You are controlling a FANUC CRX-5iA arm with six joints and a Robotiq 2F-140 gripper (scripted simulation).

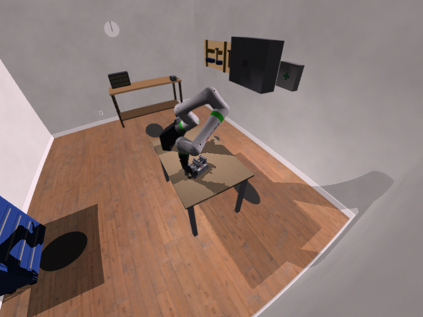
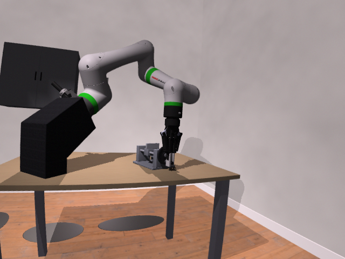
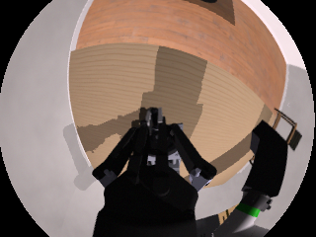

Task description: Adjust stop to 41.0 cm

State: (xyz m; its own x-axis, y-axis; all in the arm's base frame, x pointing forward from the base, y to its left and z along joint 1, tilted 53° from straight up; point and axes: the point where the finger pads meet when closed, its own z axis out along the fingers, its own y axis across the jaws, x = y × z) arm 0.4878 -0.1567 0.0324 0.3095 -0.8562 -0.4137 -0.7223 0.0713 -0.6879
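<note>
Right now my hand is 10 mm past the black handwheel, 20 mm to the right of it and 10 mm above it. From my hand the other things lie so: grey stop 50 mm behind, 140 mm to the left, 30 mm above.
</note>
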